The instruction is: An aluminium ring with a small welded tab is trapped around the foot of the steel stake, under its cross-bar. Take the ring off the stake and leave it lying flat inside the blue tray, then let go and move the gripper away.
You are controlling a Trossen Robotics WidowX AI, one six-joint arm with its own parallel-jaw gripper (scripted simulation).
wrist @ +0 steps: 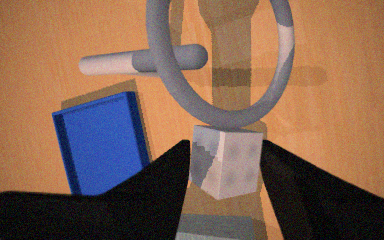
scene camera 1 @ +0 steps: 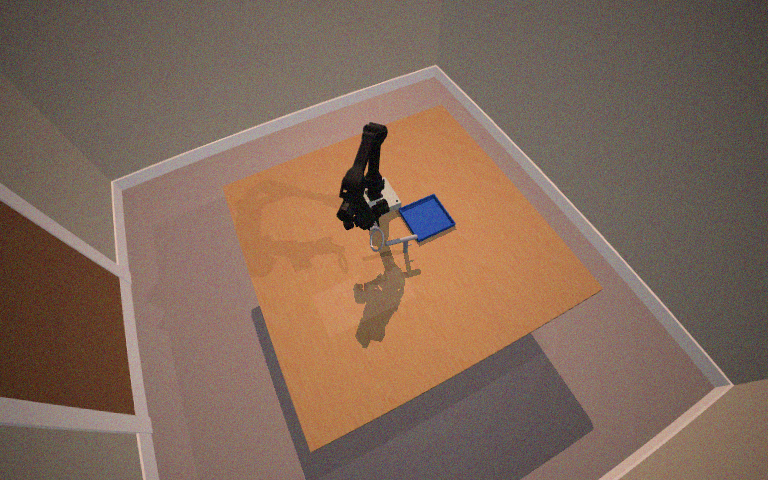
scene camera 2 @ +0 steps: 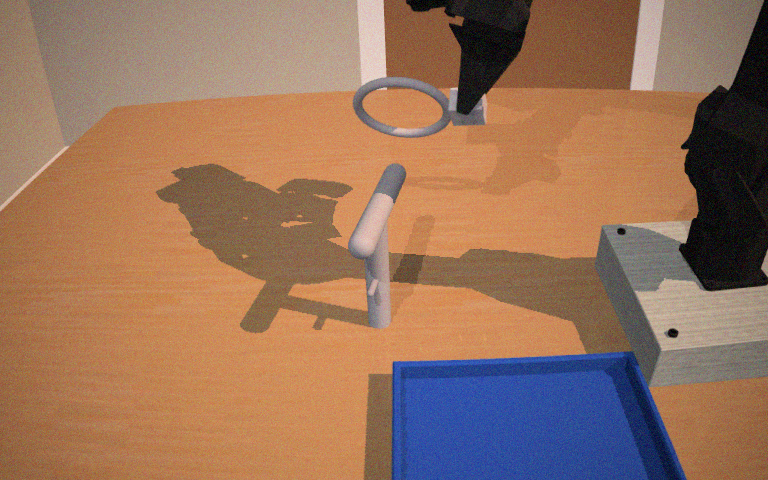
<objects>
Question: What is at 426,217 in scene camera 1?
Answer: A blue tray.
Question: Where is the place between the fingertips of my gripper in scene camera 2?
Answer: At 463,113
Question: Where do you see a blue tray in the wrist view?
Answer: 101,142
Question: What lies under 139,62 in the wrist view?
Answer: A steel stake.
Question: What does my gripper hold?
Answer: An aluminium ring.
</objects>
